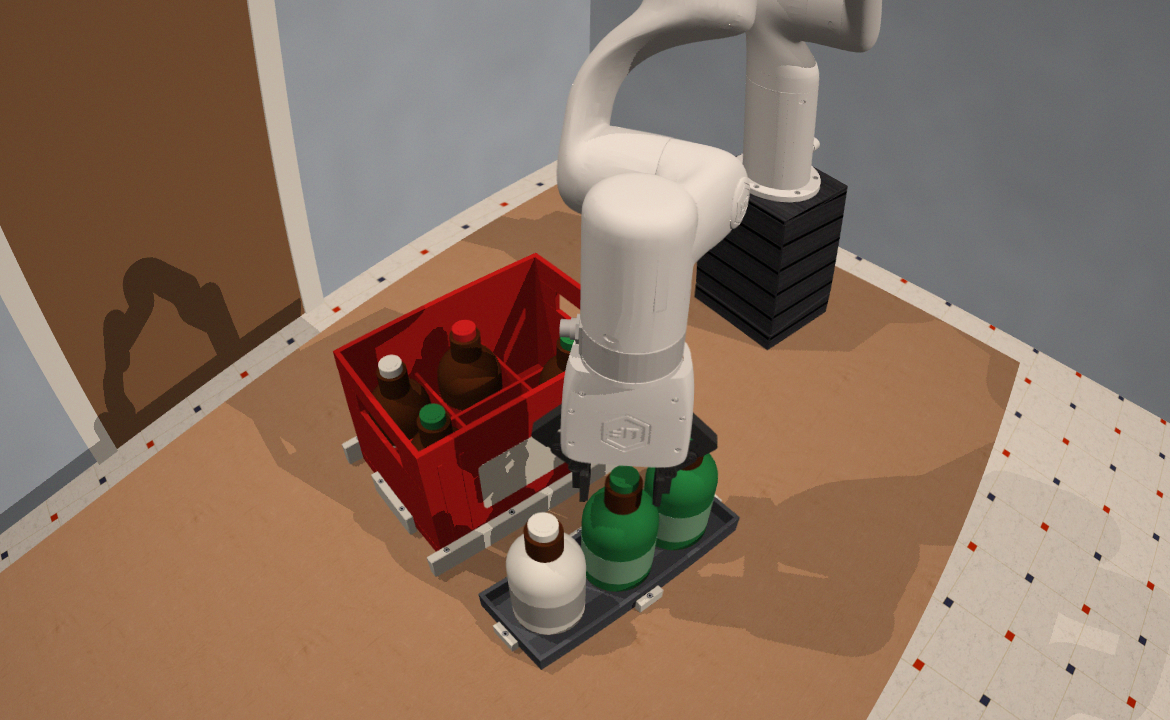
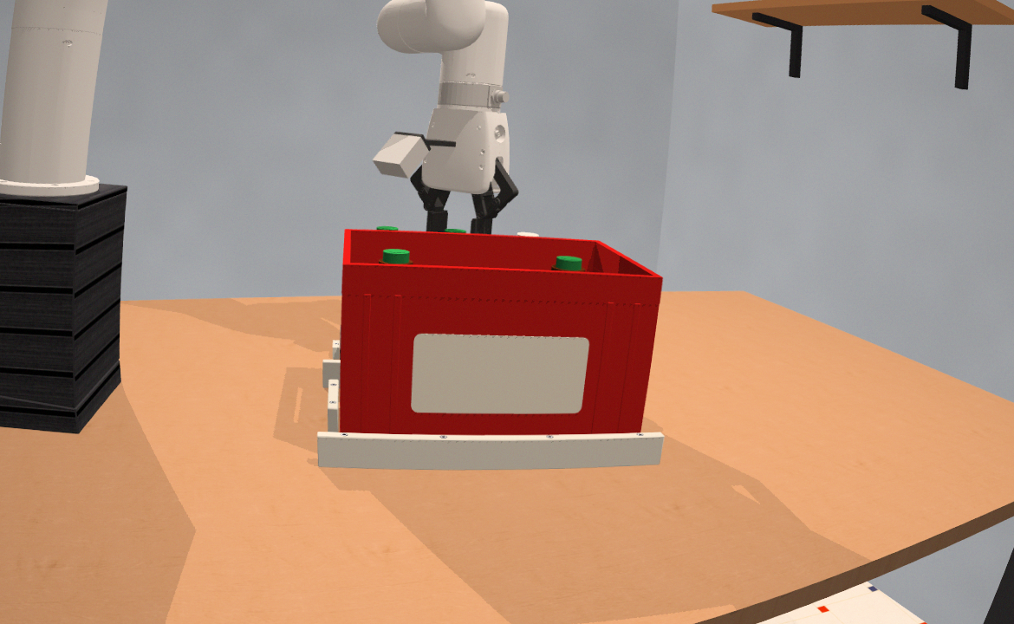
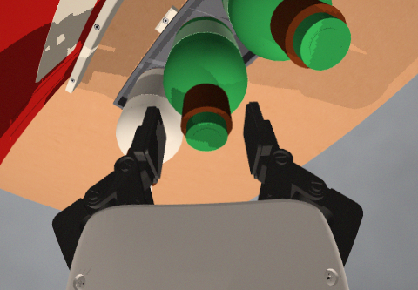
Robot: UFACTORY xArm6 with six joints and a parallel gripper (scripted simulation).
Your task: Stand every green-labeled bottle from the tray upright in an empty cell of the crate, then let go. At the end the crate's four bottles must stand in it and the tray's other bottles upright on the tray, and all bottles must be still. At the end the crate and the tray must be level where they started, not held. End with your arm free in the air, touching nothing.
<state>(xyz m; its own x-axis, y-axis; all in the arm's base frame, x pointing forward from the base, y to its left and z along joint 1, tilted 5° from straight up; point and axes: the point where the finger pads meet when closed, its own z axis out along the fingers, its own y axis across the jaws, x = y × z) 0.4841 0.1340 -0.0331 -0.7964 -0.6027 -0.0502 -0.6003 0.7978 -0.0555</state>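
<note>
Now: the green bottle 80 mm behind my hand, 10 mm to the left of it and 70 mm below it. From my hand the other things lie so: dark tray (140 mm below); then crate (30 mm behind, 210 mm to the right, 70 mm below); then white-labeled bottle (80 mm ahead, 20 mm to the right, 70 mm below).
</note>
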